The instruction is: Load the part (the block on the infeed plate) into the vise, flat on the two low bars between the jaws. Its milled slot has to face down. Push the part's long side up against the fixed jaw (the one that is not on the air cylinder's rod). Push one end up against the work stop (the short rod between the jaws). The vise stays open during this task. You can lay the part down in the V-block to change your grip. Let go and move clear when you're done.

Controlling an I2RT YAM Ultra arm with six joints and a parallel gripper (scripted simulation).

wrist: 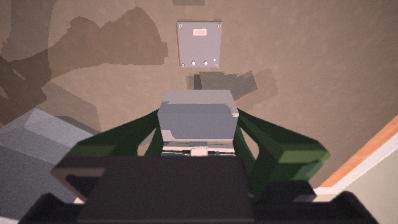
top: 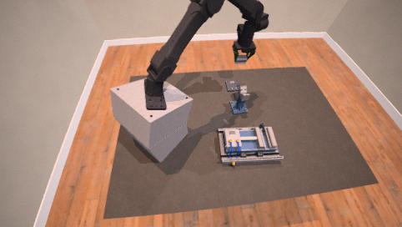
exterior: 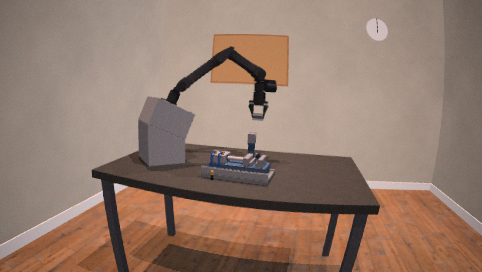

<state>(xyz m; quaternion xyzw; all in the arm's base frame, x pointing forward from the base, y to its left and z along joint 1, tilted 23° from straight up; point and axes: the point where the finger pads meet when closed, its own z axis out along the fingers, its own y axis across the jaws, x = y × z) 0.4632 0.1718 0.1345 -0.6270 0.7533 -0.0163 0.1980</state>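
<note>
The part is right at my hand. Round my hand: cylinder rod 39 cm to the right, 15 cm below, 8 cm behind; moving jaw 40 cm to the right, 15 cm below, 3 cm behind; work stop 36 cm to the right, 14 cm below, 2 cm ahead.
</note>
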